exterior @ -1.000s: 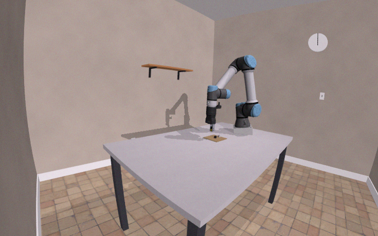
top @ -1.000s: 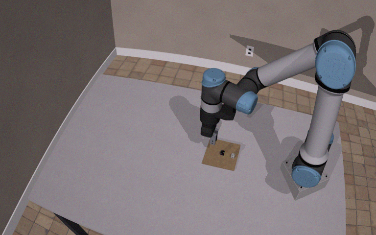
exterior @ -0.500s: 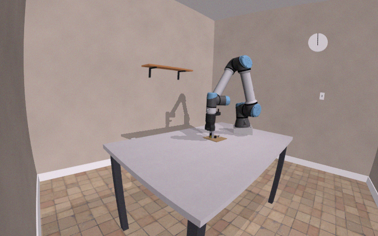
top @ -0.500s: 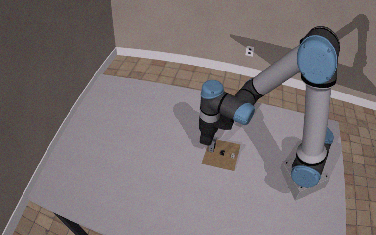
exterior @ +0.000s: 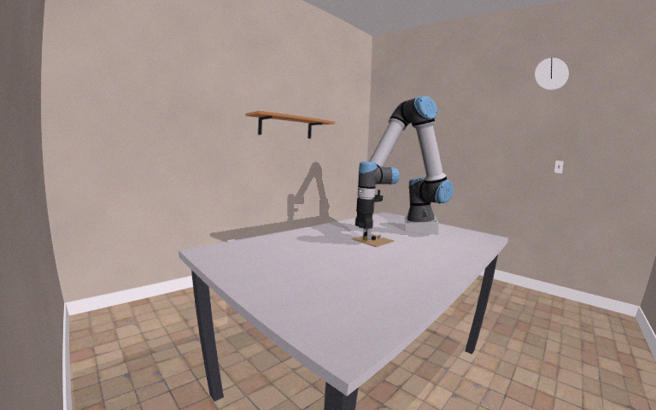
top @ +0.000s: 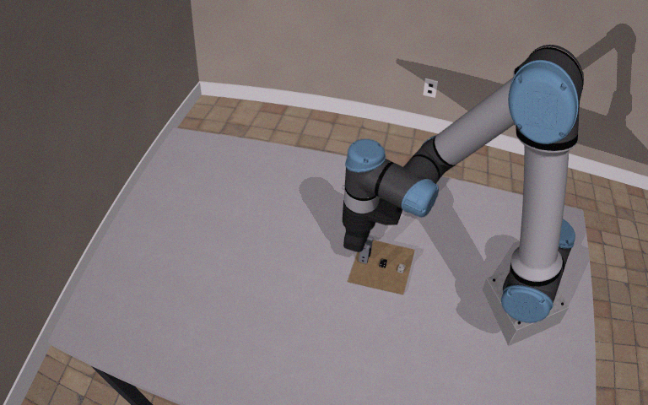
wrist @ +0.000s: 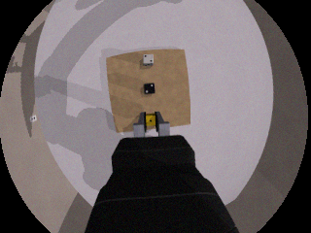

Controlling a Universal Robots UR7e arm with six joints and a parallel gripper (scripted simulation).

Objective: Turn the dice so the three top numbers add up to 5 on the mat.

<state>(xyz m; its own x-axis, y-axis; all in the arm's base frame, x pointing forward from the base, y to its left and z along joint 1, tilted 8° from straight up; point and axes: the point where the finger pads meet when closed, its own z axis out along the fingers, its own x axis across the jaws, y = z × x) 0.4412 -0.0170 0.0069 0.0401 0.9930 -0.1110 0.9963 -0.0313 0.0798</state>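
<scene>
My gripper is now 10 mm above the yellow die. Round my hand: mat (50 mm behind, 30 mm below); then black die (50 mm behind, 20 mm below); then white die (100 mm behind, 20 mm below).
</scene>
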